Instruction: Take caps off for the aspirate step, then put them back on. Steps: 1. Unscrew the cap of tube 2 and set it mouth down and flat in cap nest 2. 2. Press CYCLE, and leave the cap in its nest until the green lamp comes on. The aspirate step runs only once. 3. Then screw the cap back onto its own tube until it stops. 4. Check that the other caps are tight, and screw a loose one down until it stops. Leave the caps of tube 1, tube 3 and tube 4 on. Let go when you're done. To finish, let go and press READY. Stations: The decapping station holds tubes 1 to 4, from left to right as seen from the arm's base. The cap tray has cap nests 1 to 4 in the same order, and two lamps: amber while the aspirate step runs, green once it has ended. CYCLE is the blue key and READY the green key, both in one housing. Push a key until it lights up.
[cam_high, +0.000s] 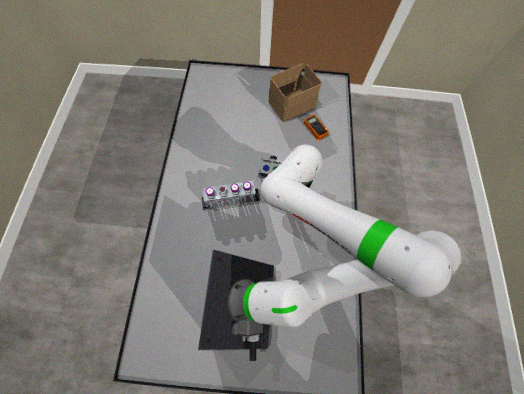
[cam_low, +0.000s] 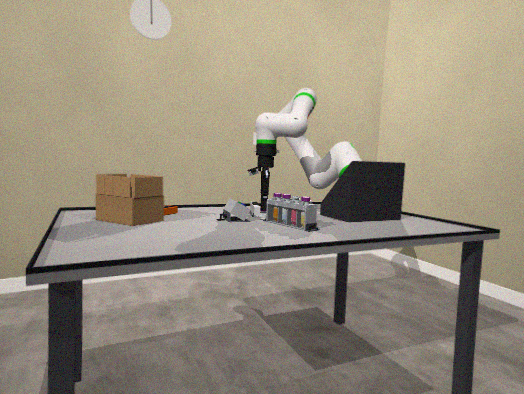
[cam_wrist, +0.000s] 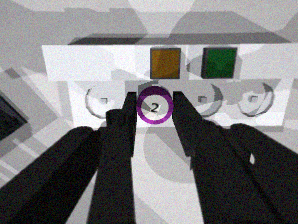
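Right now the blue key is 170 mm ahead of my hand, 110 mm to the left of it and 10 mm above it. Round my hand: key housing (180 mm ahead, 80 mm to the left); then green key (160 mm ahead, 60 mm to the left, 10 mm above); then purple cap marked 2 (30 mm below).
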